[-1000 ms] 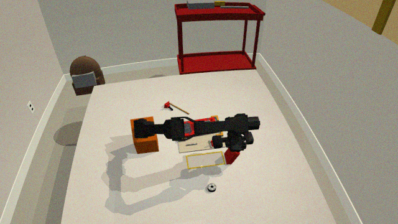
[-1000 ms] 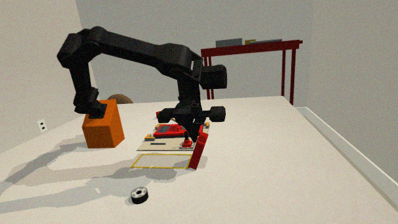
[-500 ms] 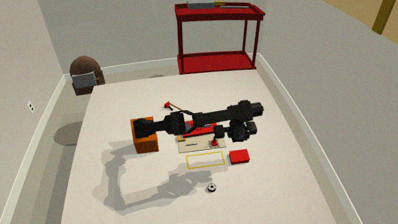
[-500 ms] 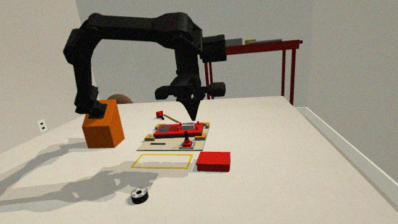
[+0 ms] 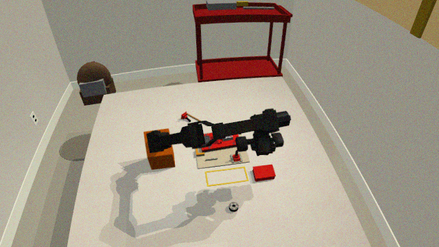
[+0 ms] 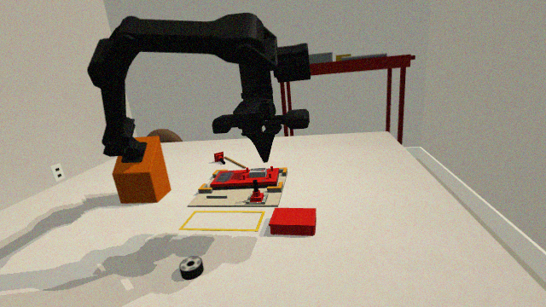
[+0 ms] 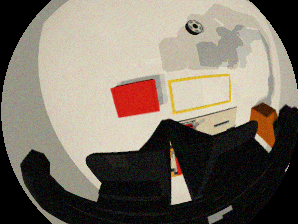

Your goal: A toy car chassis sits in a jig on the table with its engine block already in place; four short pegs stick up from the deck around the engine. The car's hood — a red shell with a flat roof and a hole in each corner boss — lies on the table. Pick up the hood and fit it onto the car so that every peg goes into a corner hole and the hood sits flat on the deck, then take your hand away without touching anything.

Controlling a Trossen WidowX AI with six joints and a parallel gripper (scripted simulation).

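Now: the red hood 140 mm below my gripper tip and 50 mm ahead of it. The rest, counted from my gripper tip: black-and-white disc: 150 mm to the right, 140 mm below, 130 mm behind.
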